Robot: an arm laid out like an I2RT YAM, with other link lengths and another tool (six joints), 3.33 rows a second.
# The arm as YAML. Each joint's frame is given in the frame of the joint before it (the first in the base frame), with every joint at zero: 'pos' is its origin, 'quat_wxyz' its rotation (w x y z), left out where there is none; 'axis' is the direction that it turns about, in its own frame. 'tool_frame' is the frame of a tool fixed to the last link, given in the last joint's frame.
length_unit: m
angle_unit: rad
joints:
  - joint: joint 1
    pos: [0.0, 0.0, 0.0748]
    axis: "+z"
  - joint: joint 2
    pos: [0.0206, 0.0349, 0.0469]
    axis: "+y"
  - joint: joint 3
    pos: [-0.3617, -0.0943, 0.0]
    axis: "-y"
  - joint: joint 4
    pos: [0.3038, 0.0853, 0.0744]
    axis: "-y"
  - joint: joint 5
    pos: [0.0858, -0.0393, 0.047]
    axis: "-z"
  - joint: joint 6
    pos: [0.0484, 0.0, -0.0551]
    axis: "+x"
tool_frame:
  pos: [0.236, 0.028, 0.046]
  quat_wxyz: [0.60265, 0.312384, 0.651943, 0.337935]
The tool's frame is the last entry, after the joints.
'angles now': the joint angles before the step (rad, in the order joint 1, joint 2, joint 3, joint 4, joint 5, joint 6). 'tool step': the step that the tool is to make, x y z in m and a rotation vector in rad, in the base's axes. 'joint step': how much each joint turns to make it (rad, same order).
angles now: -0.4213, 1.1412, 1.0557, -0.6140, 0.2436, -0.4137
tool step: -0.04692, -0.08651, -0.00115, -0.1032, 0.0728, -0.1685
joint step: -0.1565, 0.0279, 0.0047, 0.0350, 0.0896, -0.0923
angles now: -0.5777, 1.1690, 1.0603, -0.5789, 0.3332, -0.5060
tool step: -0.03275, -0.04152, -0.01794, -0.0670, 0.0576, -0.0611
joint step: -0.0969, -0.0007, -0.0721, 0.0969, 0.0271, -0.0969
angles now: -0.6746, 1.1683, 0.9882, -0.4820, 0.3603, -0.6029
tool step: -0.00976, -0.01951, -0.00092, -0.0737, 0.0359, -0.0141
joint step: -0.0225, -0.0004, -0.0423, 0.0885, 0.0408, -0.0744
